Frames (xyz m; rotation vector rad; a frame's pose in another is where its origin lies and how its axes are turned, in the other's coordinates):
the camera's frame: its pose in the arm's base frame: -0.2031 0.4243 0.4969 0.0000 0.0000 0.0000
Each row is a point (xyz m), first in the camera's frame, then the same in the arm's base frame.
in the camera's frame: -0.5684 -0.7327 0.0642
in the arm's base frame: -0.7715 -0.3084 0.5611
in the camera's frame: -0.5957 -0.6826 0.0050
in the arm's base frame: -0.7988 -0.2583 0.5019
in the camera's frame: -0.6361 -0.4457 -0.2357
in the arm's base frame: -0.8392 -0.0214 0.2612
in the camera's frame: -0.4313 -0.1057 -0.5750
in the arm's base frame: -0.6344 0.3186 -0.0781
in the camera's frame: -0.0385 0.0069 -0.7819
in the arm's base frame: -0.2416 0.4312 -0.2850
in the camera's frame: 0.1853 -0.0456 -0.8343
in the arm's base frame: -0.0178 0.3787 -0.3374
